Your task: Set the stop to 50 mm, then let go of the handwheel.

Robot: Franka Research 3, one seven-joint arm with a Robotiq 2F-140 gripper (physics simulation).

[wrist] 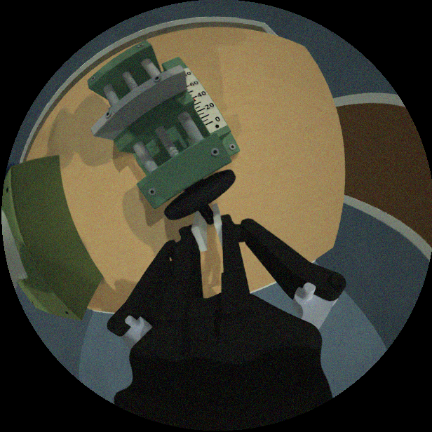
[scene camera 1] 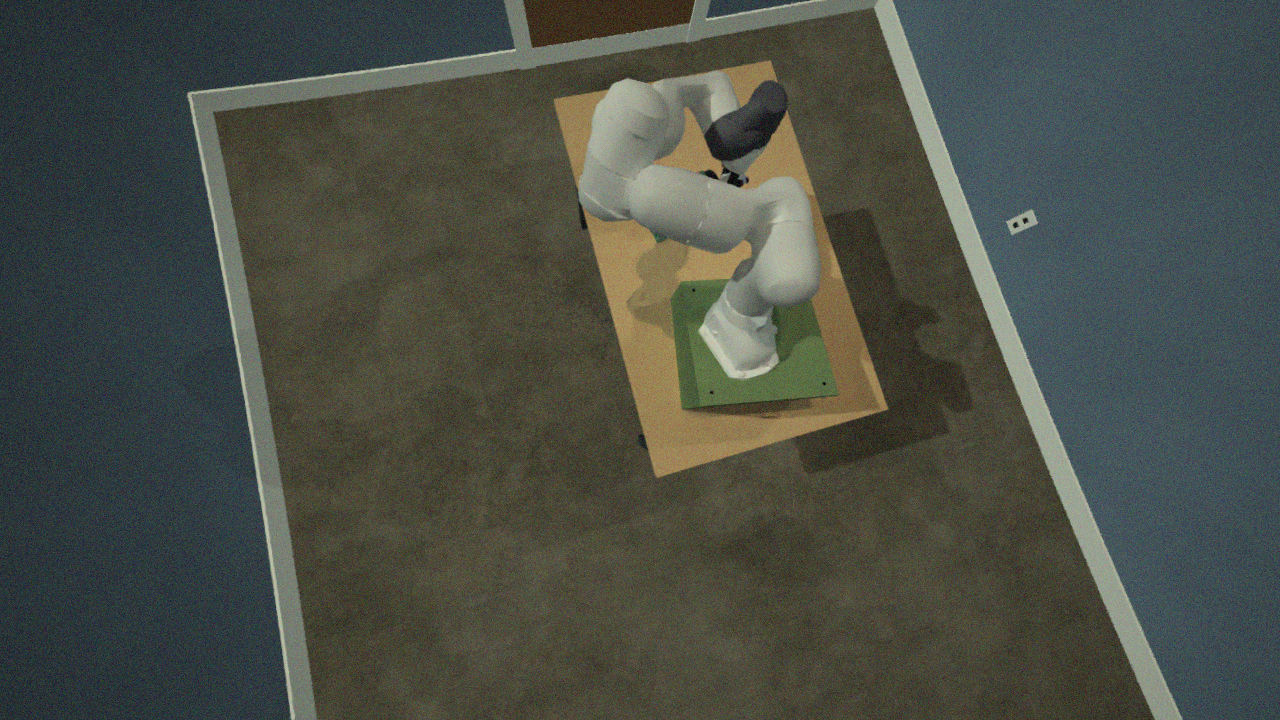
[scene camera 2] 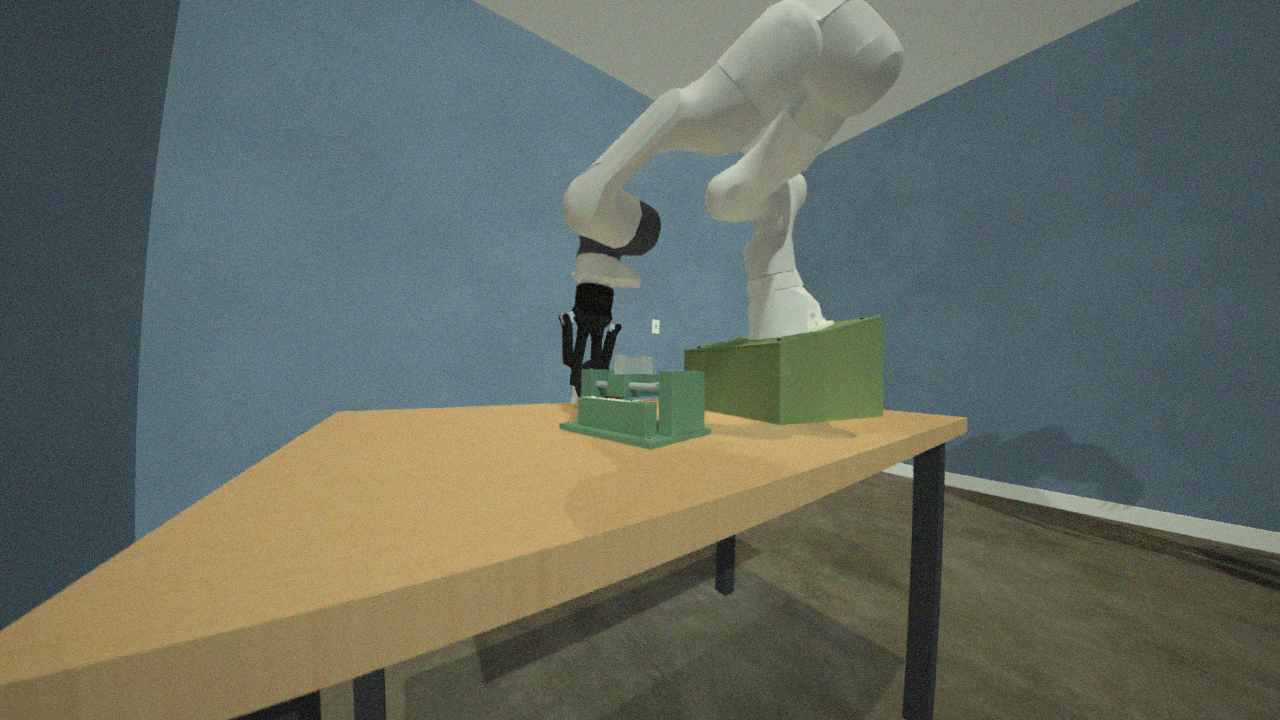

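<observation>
The green fixture (scene camera 1: 660,238) (scene camera 2: 617,420) (wrist: 185,170) stands on the table. Its grey stop plate (wrist: 145,100) sits across the rods, between the two green end blocks. The white scale (wrist: 205,103) beside it is marked 0, 20, 40, 60, and a small red mark shows near 40; the exact setting cannot be read. The black handwheel (wrist: 200,195) is on the near end block, and its crank knob (wrist: 207,215) points towards my gripper. My gripper (scene camera 1: 735,177) (wrist: 209,214) is shut on the knob, with its pale fingertips on either side. The tips are partly hidden in the scene views.
The arm stands on a large green base block (scene camera 1: 805,358) (scene camera 2: 823,371) (wrist: 45,230), to the left in the wrist view. The wooden table (scene camera 1: 657,420) (scene camera 2: 402,501) (wrist: 285,150) extends around the fixture. A brown door (scene camera 1: 608,19) (wrist: 385,150) is in the wall beyond.
</observation>
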